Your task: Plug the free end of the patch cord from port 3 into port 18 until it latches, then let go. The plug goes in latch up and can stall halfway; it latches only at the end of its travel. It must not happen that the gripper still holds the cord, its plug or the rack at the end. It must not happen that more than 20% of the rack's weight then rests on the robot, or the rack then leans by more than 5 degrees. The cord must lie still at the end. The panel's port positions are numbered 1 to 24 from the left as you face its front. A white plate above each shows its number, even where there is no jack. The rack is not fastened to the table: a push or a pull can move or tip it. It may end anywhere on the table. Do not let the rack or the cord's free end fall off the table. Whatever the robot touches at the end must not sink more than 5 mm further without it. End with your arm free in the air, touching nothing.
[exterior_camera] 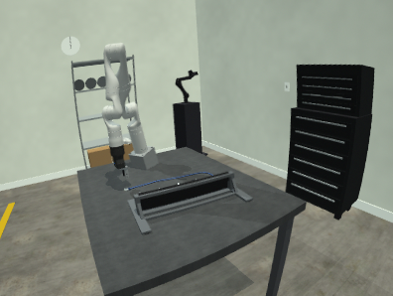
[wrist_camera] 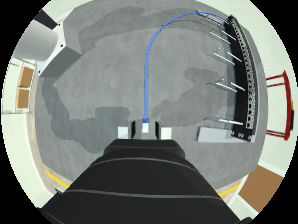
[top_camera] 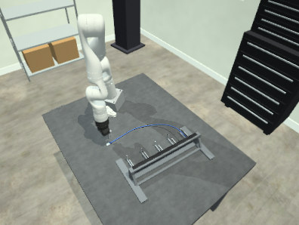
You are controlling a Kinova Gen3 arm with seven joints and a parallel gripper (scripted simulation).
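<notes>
My hand is 10 mm to the left of the plug and 90 mm above it.
</notes>
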